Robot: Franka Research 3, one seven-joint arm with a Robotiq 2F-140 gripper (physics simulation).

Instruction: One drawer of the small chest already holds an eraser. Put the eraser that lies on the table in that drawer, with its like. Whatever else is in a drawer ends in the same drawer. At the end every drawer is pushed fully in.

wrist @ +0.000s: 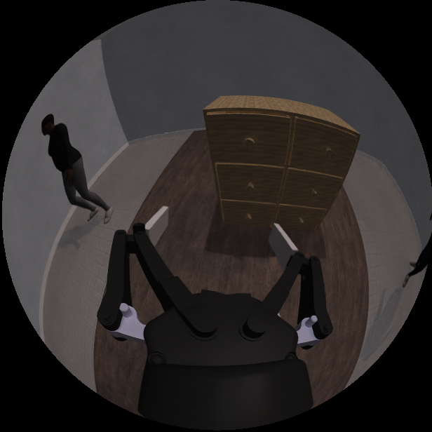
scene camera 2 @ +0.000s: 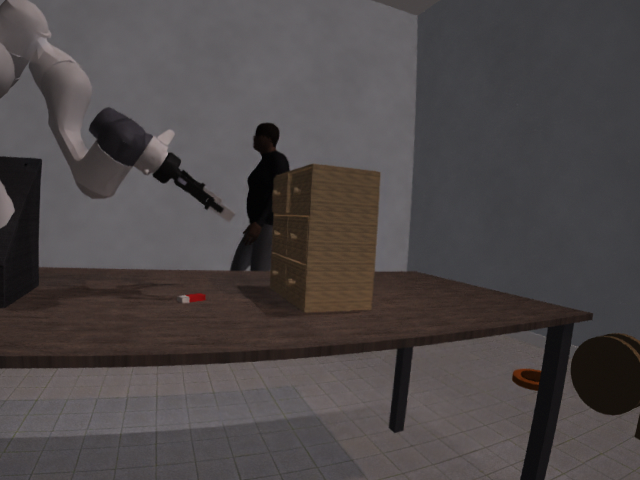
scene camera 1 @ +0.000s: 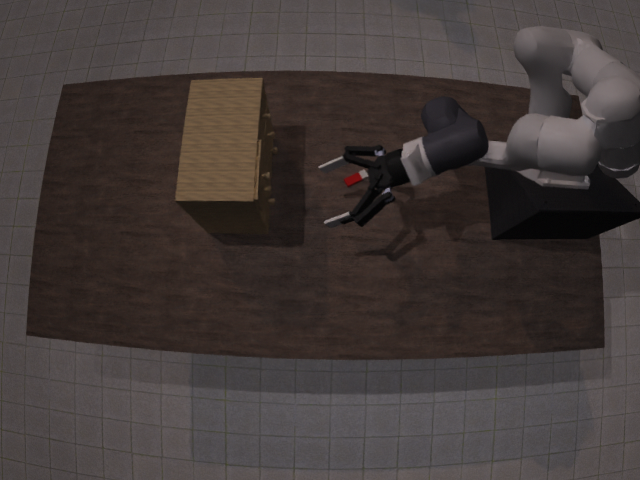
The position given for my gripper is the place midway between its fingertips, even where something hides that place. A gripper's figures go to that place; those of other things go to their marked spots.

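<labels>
My gripper (wrist: 220, 224) is 0.20 m from the lens. There is a drawer (wrist: 235, 136) at 0.27 m from the lens, while another drawer (wrist: 318, 145) is 0.31 m from the lens, and so is a small wooden chest (wrist: 293, 108), also 0.31 m from the lens.
</labels>
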